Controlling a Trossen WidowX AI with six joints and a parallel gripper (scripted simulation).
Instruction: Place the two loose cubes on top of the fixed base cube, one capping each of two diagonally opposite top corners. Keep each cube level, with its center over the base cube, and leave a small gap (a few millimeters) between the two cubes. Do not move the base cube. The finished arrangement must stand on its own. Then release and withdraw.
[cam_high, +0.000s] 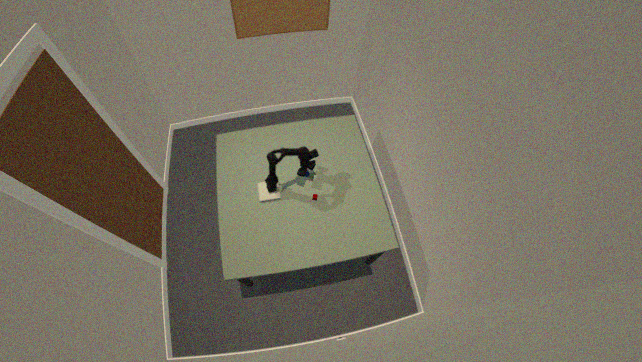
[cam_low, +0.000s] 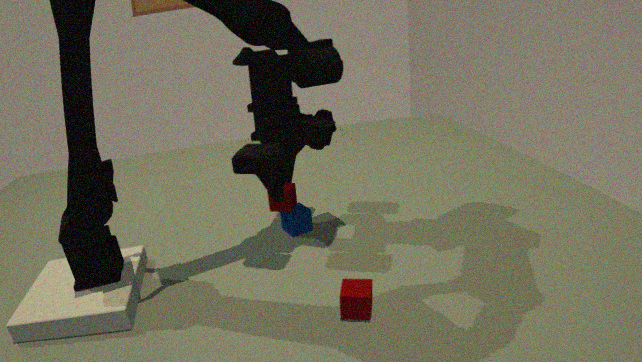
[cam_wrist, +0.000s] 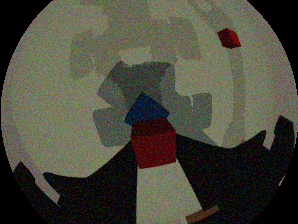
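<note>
Right now the blue base cube is 10 mm ahead of my gripper tip, 10 mm to the right of it and 40 mm below it.
</note>
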